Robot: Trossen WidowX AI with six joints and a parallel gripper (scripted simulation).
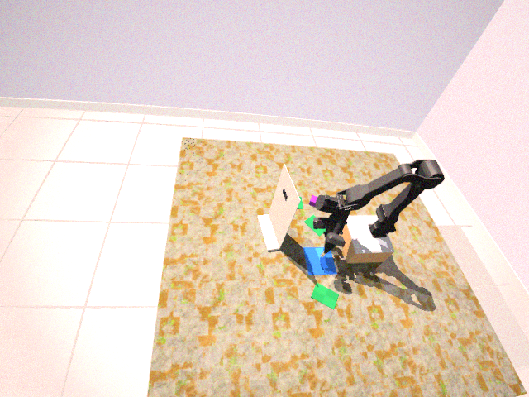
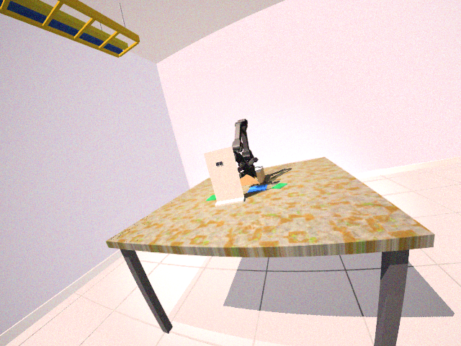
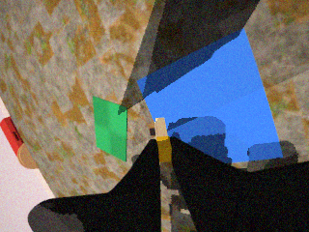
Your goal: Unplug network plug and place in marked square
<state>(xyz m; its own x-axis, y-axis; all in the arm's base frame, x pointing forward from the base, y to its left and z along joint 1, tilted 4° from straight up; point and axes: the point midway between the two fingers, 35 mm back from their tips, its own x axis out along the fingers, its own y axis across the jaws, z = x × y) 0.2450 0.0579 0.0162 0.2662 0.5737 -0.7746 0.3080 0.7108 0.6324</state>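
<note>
The blue marked square lies 7 cm below my gripper tip and 1 cm behind it. From my gripper tip the other things lie so: yellowish plug right at my gripper tip; then cream panel 17 cm ahead, 15 cm to the right, 7 cm above.
</note>
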